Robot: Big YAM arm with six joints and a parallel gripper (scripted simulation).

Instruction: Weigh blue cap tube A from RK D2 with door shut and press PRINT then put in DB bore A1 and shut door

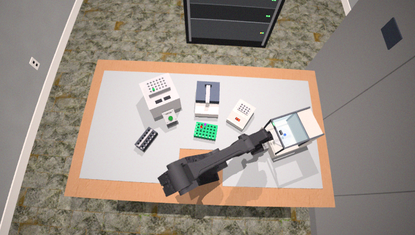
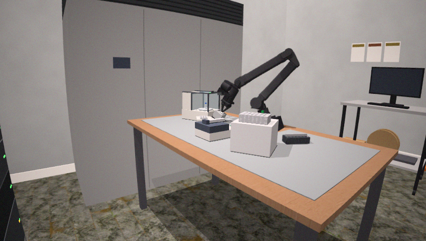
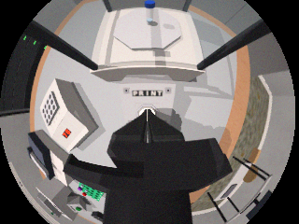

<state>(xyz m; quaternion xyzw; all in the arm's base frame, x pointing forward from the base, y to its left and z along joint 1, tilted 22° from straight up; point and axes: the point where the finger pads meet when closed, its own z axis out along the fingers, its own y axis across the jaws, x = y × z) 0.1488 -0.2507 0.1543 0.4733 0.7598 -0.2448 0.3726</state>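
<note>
My hand is 10 mm above the white print key. From my hand the other things lie so: balance door 130 mm above, 110 mm to the right, 50 mm ahead; green rack RK 290 mm to the left, 70 mm ahead, 60 mm below; dry block DB 190 mm ahead, 90 mm to the left, 50 mm below.
</note>
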